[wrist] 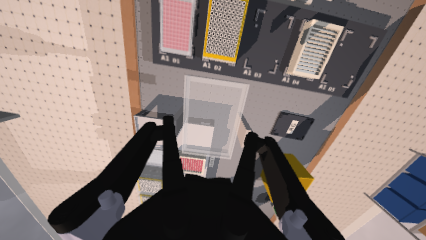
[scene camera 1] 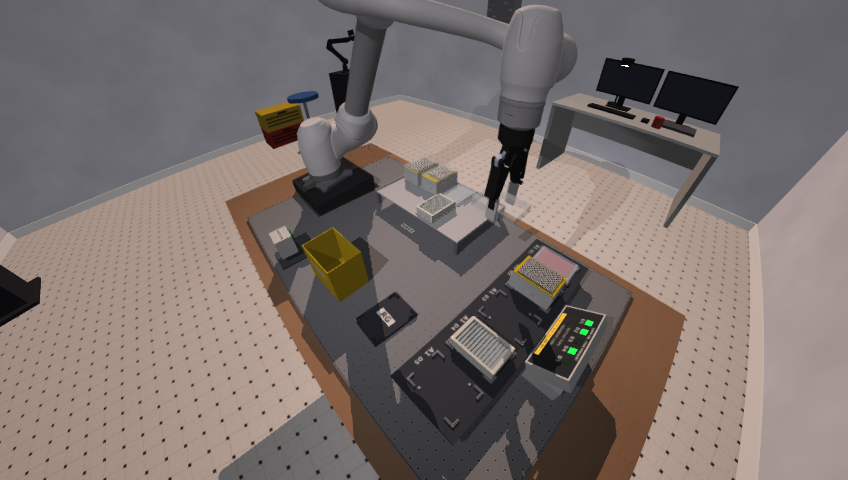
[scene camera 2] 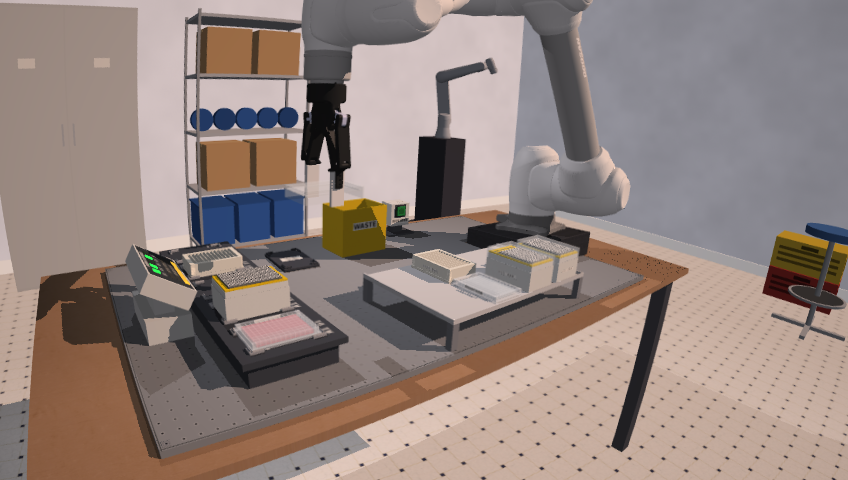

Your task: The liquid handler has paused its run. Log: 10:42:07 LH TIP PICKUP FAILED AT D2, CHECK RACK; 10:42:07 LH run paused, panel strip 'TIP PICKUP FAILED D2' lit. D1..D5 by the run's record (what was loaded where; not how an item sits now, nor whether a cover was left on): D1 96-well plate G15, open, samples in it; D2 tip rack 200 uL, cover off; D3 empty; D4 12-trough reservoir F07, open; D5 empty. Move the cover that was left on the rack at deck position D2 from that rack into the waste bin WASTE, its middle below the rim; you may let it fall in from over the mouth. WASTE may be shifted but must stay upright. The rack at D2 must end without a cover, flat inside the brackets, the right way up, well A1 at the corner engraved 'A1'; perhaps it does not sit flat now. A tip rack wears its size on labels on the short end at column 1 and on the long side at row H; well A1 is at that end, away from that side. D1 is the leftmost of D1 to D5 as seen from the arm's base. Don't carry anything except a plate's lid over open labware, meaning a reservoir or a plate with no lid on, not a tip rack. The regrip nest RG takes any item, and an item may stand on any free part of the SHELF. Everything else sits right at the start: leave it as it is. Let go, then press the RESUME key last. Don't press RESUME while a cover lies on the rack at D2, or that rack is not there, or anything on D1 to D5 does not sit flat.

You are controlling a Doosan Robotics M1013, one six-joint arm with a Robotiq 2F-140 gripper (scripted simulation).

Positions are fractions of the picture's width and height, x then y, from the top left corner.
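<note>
In scene camera 1 the gripper (scene camera 1: 0.59,0.44) appears together with a reservoir (scene camera 1: 0.56,0.68). Scene camera 2 shows a clear cover (scene camera 2: 0.38,0.40) and another clear cover (scene camera 2: 0.62,0.54), as well as the gripper (scene camera 2: 0.38,0.42) and the reservoir (scene camera 2: 0.26,0.55). The wrist view, too, has the reservoir (wrist: 0.75,0.12) and the gripper (wrist: 0.50,0.48).
</note>
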